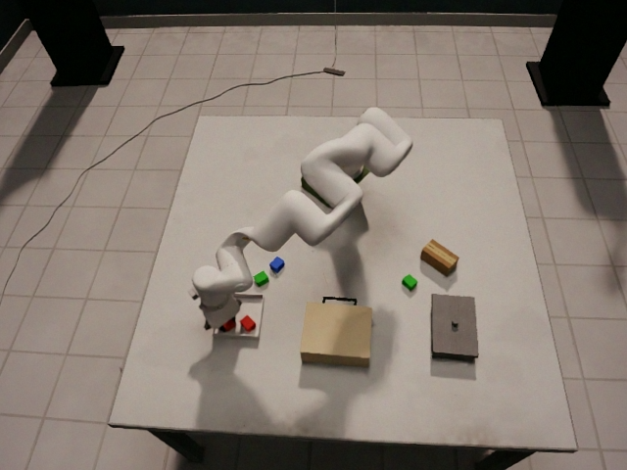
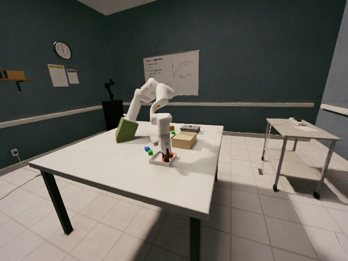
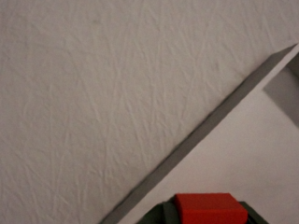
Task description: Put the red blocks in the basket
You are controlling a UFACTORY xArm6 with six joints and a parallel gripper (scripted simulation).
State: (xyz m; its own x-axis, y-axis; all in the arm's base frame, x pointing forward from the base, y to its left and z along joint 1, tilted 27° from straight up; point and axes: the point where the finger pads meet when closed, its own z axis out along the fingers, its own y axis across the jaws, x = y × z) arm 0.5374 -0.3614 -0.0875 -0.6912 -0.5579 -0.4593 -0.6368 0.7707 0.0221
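My hand is 30 mm to the right of the white basket, 30 mm past it and 20 mm above it. Round my hand: blue block (220 mm behind, 140 mm to the left, 20 mm below); then light wooden cabinet (340 mm to the left, 30 mm ahead, 10 mm above); then drawer (340 mm to the left, 20 mm ahead, 10 mm above).
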